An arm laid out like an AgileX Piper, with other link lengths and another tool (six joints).
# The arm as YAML. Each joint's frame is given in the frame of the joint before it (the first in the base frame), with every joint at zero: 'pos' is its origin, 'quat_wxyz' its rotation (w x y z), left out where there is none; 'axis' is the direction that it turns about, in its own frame. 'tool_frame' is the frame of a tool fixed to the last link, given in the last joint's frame.
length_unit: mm
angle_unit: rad
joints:
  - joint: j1
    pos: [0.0, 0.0, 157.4]
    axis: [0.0, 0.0, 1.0]
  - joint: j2
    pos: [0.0, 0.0, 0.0]
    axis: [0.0, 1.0, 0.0]
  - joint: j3
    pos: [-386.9, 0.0, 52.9]
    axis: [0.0, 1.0, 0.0]
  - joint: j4
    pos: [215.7, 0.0, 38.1]
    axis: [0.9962, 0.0, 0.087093]
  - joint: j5
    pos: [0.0, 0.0, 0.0]
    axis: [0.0, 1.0, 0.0]
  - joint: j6
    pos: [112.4, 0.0, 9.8]
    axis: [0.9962, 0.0, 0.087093]
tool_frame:
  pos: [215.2, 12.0, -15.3]
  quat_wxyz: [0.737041, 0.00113, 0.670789, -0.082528]
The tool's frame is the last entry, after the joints.
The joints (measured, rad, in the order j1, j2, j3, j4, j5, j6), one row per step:
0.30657, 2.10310, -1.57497, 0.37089, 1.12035, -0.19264
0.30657, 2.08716, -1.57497, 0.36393, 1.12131, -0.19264
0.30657, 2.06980, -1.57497, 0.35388, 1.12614, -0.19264
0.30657, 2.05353, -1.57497, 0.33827, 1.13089, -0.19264
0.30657, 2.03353, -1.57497, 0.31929, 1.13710, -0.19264
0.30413, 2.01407, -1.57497, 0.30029, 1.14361, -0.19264
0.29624, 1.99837, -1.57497, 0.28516, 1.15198, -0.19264
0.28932, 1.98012, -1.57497, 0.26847, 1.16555, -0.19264
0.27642, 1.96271, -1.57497, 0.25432, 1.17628, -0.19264
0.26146, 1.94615, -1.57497, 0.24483, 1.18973, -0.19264
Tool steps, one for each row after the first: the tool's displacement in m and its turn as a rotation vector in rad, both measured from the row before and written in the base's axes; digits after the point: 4 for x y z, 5 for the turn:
0.0011, -0.0017, 0.0061, -0.00135, -0.01621, 0.00323
0.0000, -0.0028, 0.0065, -0.00423, -0.01481, 0.00562
0.0001, -0.0045, 0.0054, -0.00955, -0.01540, 0.00756
0.0000, -0.0056, 0.0067, -0.01182, -0.01855, 0.00893
0.0004, -0.0066, 0.0065, -0.01229, -0.01778, 0.00614
0.0005, -0.0078, 0.0053, -0.01056, -0.01131, -0.00051
-0.0013, -0.0082, 0.0063, -0.01249, -0.00919, 0.00195
0.0004, -0.0096, 0.0061, -0.01017, -0.01029, -0.00595
-0.0006, -0.0092, 0.0061, -0.00690, -0.00556, -0.00904

